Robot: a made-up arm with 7 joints. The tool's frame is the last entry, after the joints.
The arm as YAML. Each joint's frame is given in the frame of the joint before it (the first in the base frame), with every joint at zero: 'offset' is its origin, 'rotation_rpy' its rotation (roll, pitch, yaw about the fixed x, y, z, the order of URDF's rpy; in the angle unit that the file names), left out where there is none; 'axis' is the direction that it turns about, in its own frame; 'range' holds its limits. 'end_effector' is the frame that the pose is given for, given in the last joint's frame.
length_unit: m
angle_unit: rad
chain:
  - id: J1
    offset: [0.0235, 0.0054, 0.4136]
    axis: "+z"
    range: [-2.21, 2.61]
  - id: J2
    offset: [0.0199, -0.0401, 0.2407]
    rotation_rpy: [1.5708, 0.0, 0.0]
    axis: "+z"
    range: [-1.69, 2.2]
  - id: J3
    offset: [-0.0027, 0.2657, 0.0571]
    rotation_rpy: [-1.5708, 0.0, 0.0]
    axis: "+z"
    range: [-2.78, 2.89]
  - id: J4
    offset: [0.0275, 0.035, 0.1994]
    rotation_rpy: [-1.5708, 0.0, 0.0]
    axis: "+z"
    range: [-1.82, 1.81]
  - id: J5
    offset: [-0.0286, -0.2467, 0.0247]
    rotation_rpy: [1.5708, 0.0, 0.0]
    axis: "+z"
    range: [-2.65, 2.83]
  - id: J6
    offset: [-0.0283, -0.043, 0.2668]
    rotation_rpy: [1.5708, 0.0, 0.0]
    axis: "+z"
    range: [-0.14, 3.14]
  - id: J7
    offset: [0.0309, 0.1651, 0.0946]
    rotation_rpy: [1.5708, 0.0, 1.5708]
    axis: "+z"
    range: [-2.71, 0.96]
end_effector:
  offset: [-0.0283, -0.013, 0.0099]
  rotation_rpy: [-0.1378, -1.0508, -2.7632]
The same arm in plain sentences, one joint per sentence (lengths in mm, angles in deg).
The arm has seven revolute joints in a row. What follows holds with every joint at zero, and every direction is one of the base frame's. Joint 1 lies 23.5 mm along +x and 5.4 mm along +y and 413.6 mm along +z from the base frame's origin and rotates about +z, from -126.62 to 149.54 deg. Joint 2 lies 19.9 mm along +x and 40.1 mm along -y and 240.7 mm along +z from joint 1 and rotates about -y, from -96.83 to 126.05 deg. Joint 3 lies 2.7 mm along -x and 57.1 mm along -y and 265.7 mm along +z from joint 2 and rotates about +z, from -159.28 to 165.58 deg. Joint 4 lies 27.5 mm along +x and 35 mm along +y and 199.4 mm along +z from joint 3 and rotates about +y, from -104.28 to 103.71 deg. Joint 5 lies 28.6 mm along -x and 24.7 mm along +y and 246.7 mm along +z from joint 4 and rotates about +z, from -151.83 to 162.15 deg. Joint 6 lies 28.3 mm along -x and 43 mm along -y and 266.8 mm along +z from joint 5 and rotates about -y, from -8.02 to 179.91 deg. Joint 7 lies 30.9 mm along +x and 94.6 mm along -y and 165.1 mm along +z from joint 6 and rotates about +x, from -155.27 to 55 deg. The tool frame, which is the frame that the pose is given for, lies 9.9 mm along +x and 13 mm along +y and 28.3 mm along -z from joint 7; its axes are the base frame's turned by roll 16.72, pitch 27.5 and yaw 11.94 deg (as in URDF: about the fixed x, then y, then z).
